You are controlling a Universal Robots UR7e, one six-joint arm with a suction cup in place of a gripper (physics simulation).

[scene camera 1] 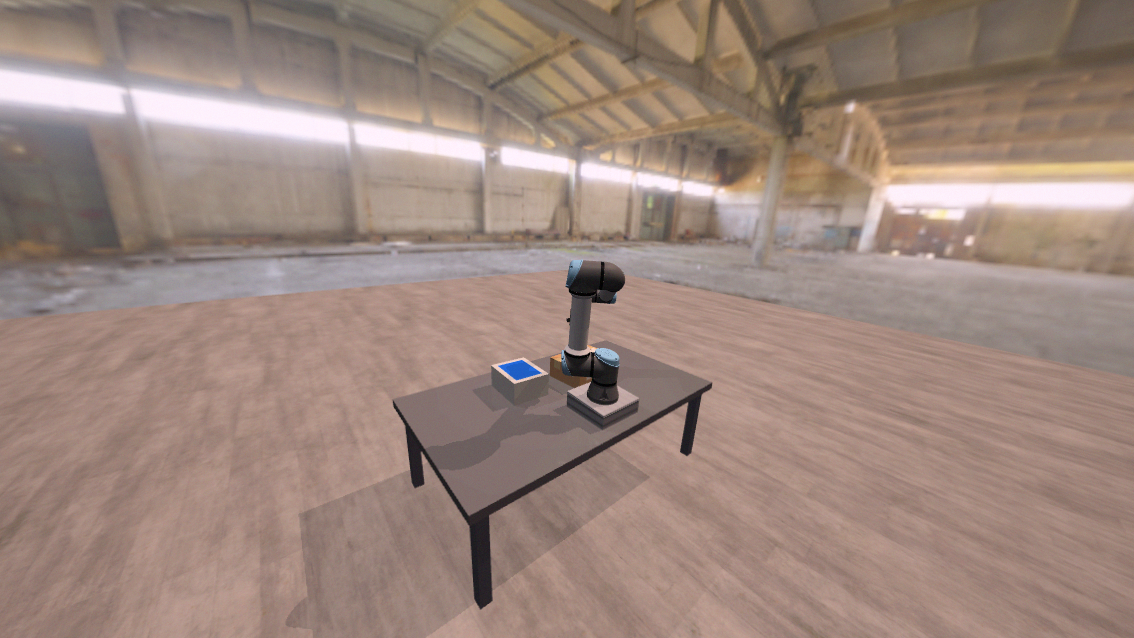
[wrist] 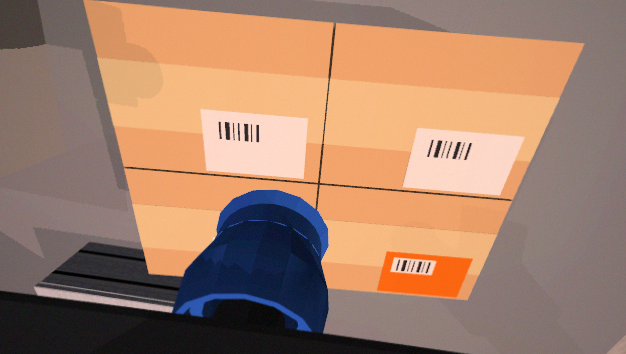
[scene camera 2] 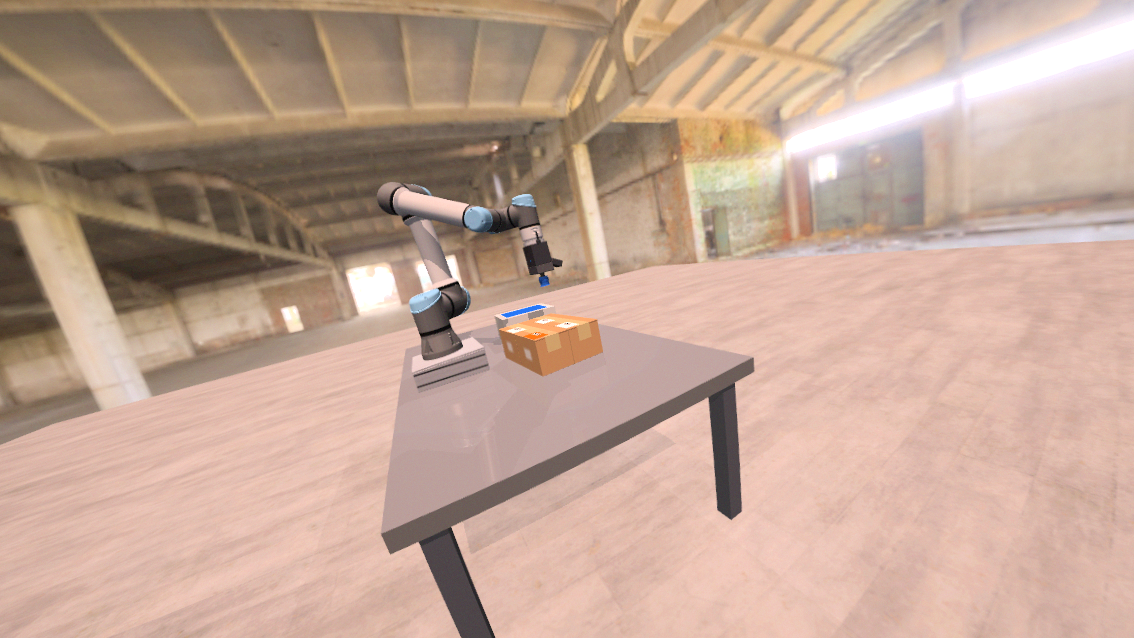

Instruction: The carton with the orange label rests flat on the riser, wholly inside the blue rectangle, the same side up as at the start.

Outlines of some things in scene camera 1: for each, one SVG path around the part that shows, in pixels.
A riser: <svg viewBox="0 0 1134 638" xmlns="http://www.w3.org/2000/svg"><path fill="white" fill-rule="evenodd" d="M524 357L491 365L492 386L514 406L548 395L549 374Z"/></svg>
